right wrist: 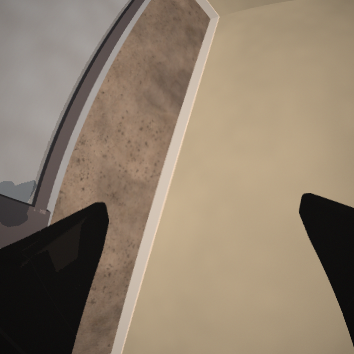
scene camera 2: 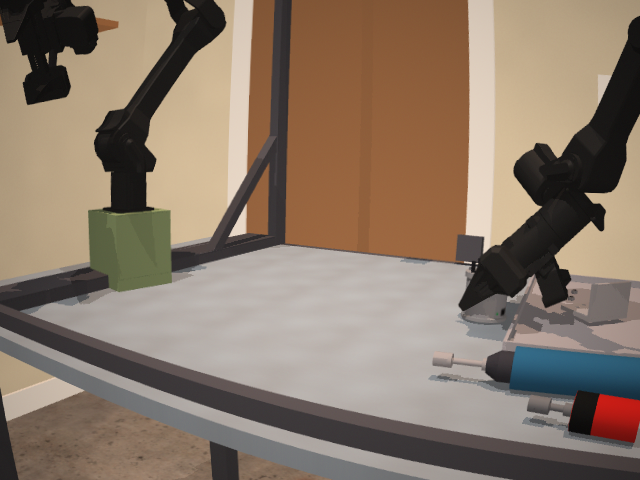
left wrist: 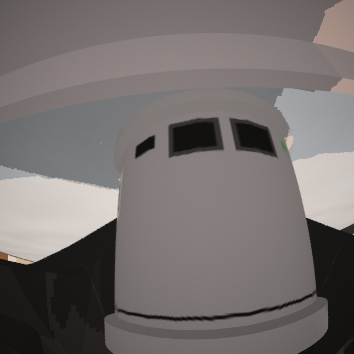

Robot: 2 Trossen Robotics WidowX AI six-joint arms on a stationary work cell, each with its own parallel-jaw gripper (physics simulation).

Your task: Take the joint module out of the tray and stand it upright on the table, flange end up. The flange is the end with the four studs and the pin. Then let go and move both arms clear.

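Places are measured from the left arm's base along level axes (x right, y ahead, z up), in metres.
Pixels of known places: left gripper, fingertip midpoint: [scene camera 2: 465, 304] [left wrist: 201, 216]; right gripper, fingertip midpoint: [right wrist: 208, 208] [scene camera 2: 20, 73]; right arm's base, origin of the base link: [scene camera 2: 128, 210].
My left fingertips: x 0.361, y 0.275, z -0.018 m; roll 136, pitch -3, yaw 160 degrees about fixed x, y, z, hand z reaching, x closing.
Observation:
For each thing: its middle in the pictures, then the offset to it from my left fingertips.
- joint module, body centre: [left wrist: 213, 262] [scene camera 2: 487, 289] dx -0.008, dy -0.027, dz +0.022 m
- tray, body centre: [scene camera 2: 593, 310] dx +0.009, dy -0.196, dz -0.008 m
- pale bracket, body centre: [scene camera 2: 595, 298] dx -0.016, dy -0.186, dz +0.016 m
- blue cylindrical tool, body centre: [scene camera 2: 555, 372] dx -0.259, dy -0.056, dz +0.004 m
- small dark square plate, body centre: [scene camera 2: 470, 248] dx +0.363, dy -0.057, dz +0.015 m
- green block, body centre: [scene camera 2: 128, 246] dx +0.089, dy +0.507, dz +0.041 m
The joint module [scene camera 2: 488, 308] [left wrist: 210, 225], a pale grey cylinder, stands about upright left of the tray [scene camera 2: 542, 338] [left wrist: 200, 52] in the scene view. Small dark studs show at its top; its rimmed, windowed end is down, at or very near the table. Whether it touches cannot be told for certain. My left gripper [scene camera 2: 473, 302] [left wrist: 201, 216] comes down at a slant and is shut on the module; its fingers hide part of the side. My right gripper [scene camera 2: 46, 85] [right wrist: 208, 208] is open and empty, high at the upper left of the scene view.
A pale bracket [scene camera 2: 610, 302] is in the tray. A blue cylindrical tool [scene camera 2: 573, 369] and a red and black one [scene camera 2: 615, 415] lie in front of the tray. A small dark square plate [scene camera 2: 469, 248] stands behind the module. A green block [scene camera 2: 136, 248] supports an arm at the left.

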